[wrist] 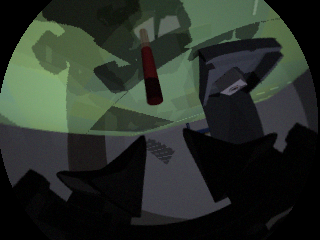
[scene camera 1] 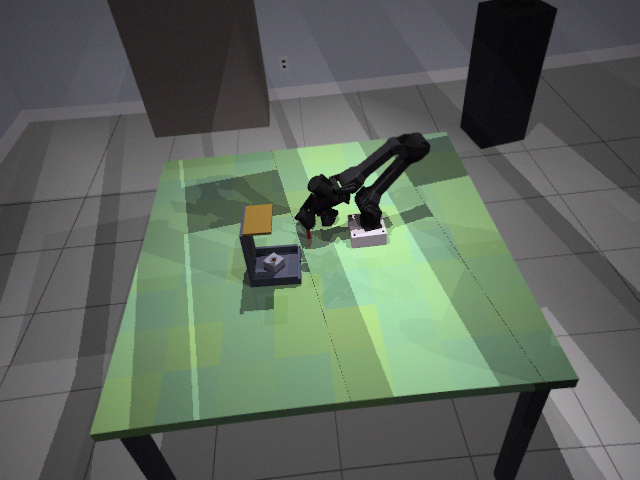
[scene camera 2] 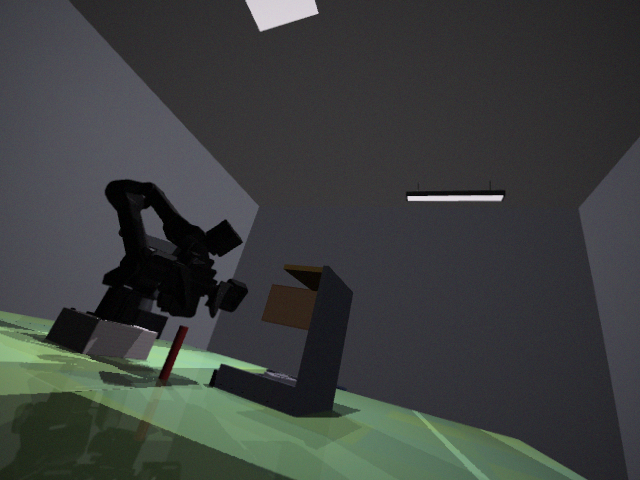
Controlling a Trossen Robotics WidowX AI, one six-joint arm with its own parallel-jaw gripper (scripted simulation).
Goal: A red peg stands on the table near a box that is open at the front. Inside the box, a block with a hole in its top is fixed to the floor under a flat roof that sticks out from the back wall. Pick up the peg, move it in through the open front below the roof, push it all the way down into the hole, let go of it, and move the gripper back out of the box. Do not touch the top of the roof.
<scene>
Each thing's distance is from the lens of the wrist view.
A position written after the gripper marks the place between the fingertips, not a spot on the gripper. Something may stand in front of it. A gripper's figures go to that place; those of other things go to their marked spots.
gripper (wrist: 164,135): 10 cm
back wall (wrist: 234,118): 28 cm
</scene>
